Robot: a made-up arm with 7 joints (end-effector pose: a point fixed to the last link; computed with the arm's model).
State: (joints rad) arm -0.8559 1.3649 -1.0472 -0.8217 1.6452 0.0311 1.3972
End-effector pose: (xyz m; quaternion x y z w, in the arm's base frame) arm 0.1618 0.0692 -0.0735 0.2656 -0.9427 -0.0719 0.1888
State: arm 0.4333 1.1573 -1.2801 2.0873 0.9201 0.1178 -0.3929
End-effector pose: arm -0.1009 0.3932 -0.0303 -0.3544 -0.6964 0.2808 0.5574
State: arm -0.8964 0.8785 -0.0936 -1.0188 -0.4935 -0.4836 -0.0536
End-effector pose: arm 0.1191 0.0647 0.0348 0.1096 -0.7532 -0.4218 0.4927
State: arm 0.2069 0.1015 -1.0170 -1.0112 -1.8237 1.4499 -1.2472
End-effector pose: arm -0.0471 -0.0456 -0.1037 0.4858 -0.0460 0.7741 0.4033
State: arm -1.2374 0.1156 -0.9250 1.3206 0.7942 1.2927 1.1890
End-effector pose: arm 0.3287 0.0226 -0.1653 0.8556 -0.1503 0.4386 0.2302
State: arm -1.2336 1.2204 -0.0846 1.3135 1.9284 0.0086 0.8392
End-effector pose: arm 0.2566 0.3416 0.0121 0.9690 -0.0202 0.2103 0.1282
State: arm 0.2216 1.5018 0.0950 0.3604 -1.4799 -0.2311 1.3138
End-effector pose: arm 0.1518 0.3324 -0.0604 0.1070 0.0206 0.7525 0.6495
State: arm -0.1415 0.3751 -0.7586 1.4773 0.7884 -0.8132 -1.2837
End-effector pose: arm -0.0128 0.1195 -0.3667 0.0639 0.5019 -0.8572 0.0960
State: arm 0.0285 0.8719 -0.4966 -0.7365 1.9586 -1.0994 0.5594
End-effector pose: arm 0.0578 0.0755 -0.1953 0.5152 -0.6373 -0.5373 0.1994
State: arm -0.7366 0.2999 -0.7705 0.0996 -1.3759 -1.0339 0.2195
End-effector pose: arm 0.2509 -0.0142 -0.1452 -0.5477 -0.2087 -0.0724 0.8070
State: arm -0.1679 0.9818 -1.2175 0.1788 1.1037 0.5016 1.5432
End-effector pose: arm 0.0714 0.1628 -0.2909 0.6844 -0.4942 -0.0673 0.5318
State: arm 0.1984 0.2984 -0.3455 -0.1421 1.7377 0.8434 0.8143
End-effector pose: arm 0.0810 0.0910 -0.2484 0.8421 -0.1421 0.2938 0.4294
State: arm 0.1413 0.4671 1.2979 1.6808 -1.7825 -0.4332 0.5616
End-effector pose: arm -0.1617 0.2126 -0.3026 0.3602 0.0242 -0.9230 0.1330
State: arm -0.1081 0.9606 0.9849 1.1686 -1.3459 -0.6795 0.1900
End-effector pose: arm 0.0094 0.3926 -0.1327 -0.1584 -0.3170 0.7598 0.5451
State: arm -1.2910 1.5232 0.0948 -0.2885 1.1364 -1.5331 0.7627
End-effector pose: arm 0.1653 0.1439 0.1151 -0.6668 0.6871 0.2805 0.0672
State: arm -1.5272 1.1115 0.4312 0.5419 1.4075 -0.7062 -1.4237
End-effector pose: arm 0.2413 0.2310 0.1719 0.8003 0.3097 -0.0454 0.5114
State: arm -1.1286 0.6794 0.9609 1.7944 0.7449 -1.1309 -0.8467
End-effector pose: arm 0.3025 0.2036 -0.1351 0.2060 -0.1112 -0.2995 0.9249
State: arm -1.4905 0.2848 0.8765 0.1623 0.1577 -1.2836 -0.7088
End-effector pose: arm 0.2359 0.1333 0.0801 0.3698 -0.7985 0.1374 0.4547
